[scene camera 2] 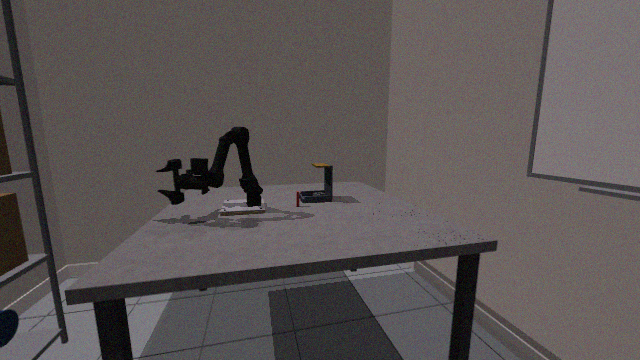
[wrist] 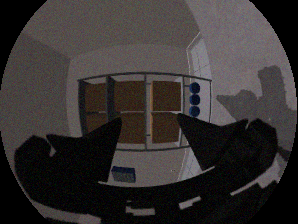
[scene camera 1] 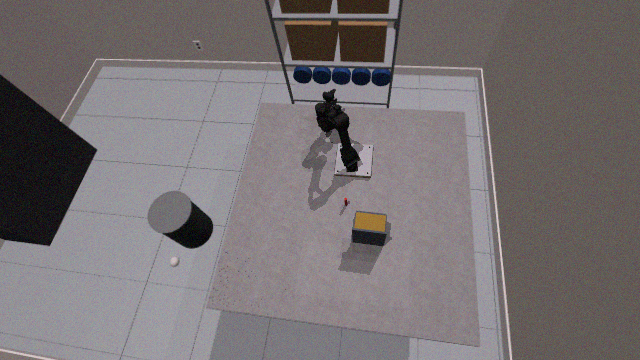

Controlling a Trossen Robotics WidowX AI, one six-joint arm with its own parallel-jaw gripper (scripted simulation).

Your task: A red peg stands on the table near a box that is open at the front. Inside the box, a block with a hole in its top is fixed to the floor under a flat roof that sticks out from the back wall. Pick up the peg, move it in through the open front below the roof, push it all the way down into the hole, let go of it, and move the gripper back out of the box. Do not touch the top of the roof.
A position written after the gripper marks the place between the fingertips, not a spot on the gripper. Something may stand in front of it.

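Note:
The gripper [scene camera 2: 157,180] is open and holds nothing; the wrist view shows the gripper [wrist: 150,118] too.

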